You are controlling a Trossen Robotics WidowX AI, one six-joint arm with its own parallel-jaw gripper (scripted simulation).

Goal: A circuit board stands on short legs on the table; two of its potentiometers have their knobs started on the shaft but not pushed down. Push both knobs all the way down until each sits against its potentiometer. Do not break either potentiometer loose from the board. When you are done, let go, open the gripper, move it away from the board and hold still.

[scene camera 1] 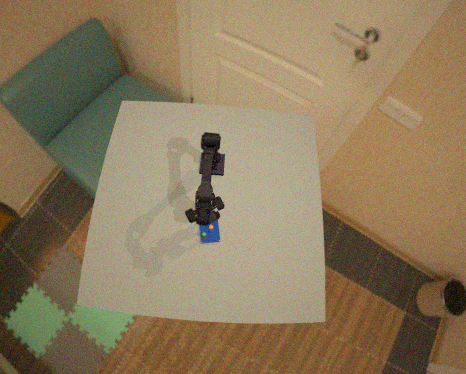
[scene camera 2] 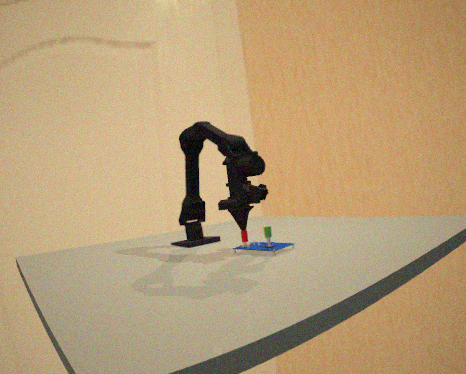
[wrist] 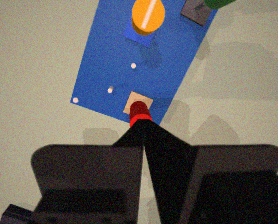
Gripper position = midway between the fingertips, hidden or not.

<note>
In view: my gripper [scene camera 2: 243, 230].
My gripper is seen too in the wrist view [wrist: 143, 124].
</note>
